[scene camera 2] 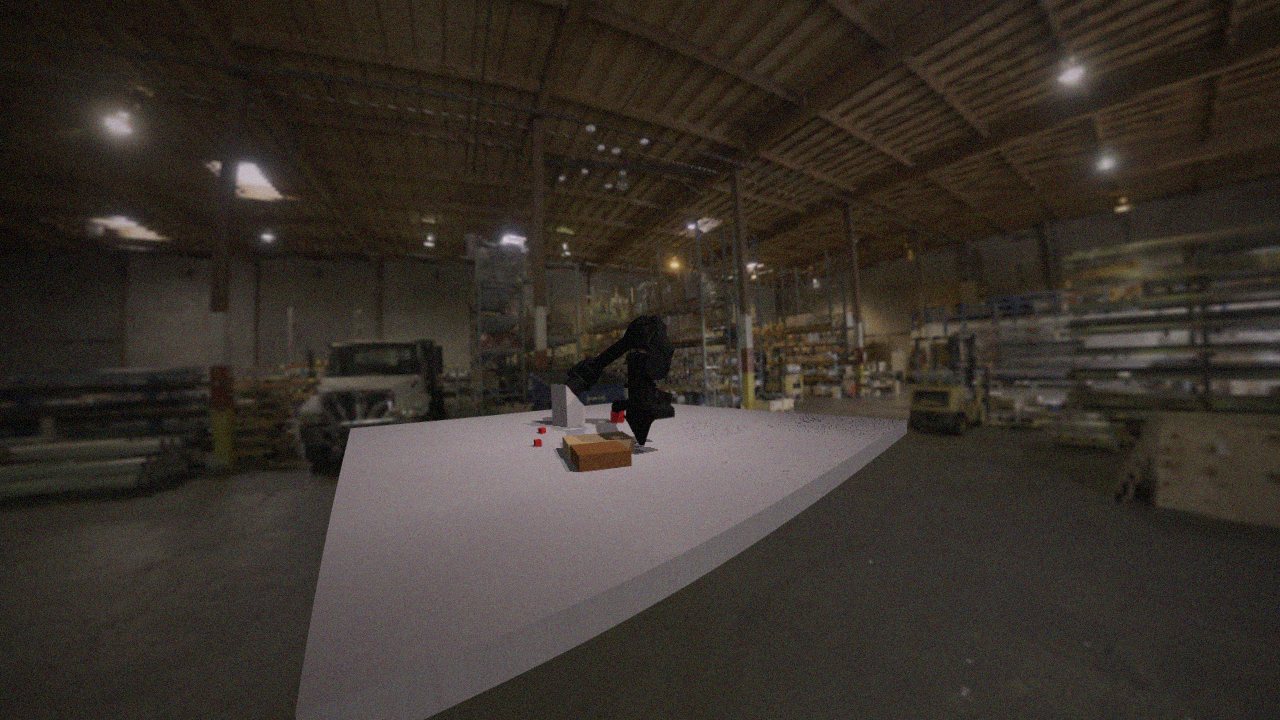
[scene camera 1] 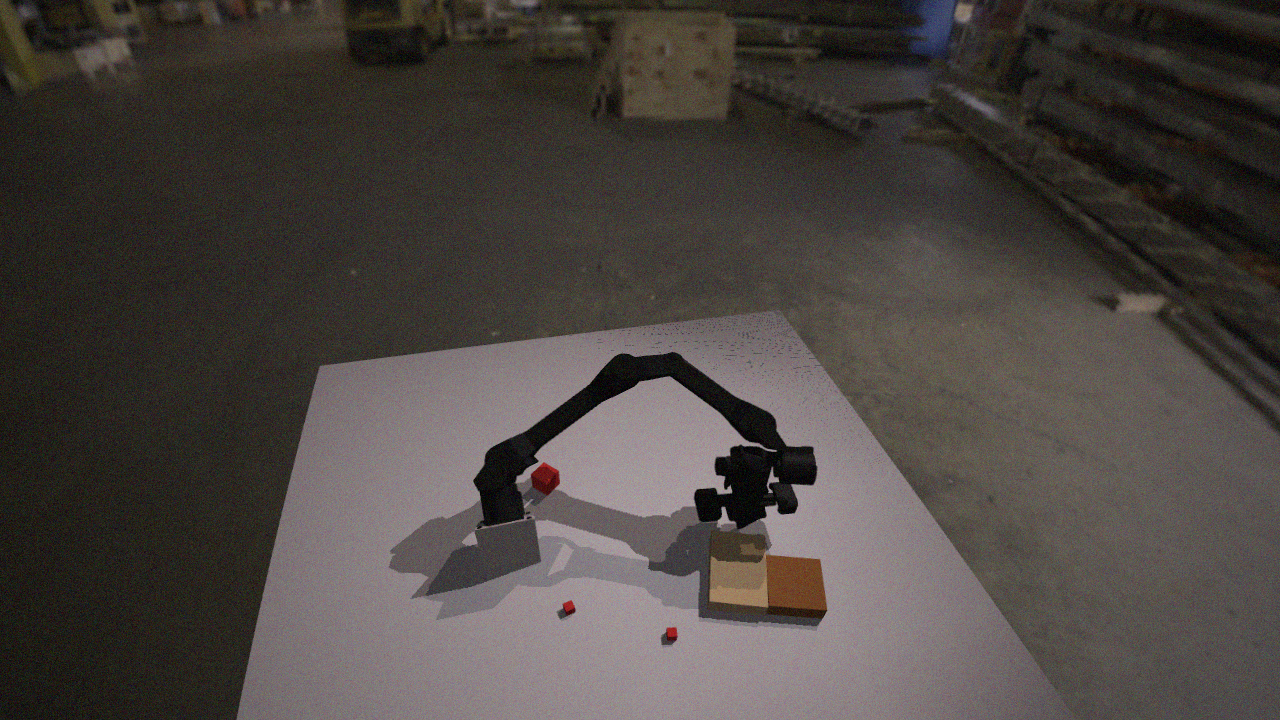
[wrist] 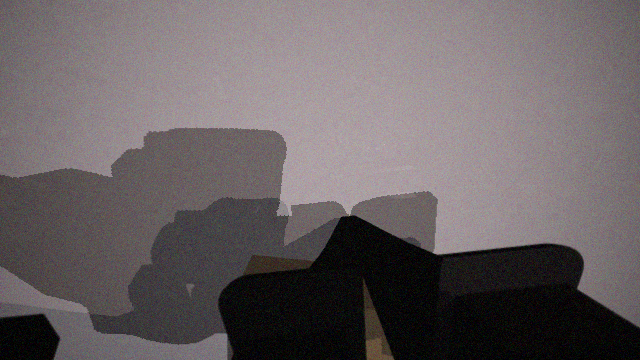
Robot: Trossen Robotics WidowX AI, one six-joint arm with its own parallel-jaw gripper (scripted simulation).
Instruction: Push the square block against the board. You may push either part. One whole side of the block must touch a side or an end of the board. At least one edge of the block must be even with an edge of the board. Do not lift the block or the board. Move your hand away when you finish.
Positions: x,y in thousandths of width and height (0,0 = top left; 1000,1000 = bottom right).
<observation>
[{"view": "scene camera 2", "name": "my gripper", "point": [501,617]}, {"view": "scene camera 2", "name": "tan board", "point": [487,609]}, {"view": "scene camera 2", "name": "square block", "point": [467,634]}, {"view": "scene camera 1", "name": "my gripper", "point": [577,733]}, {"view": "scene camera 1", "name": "tan board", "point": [576,808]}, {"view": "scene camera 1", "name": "square block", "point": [621,816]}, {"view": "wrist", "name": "my gripper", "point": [545,621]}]
</observation>
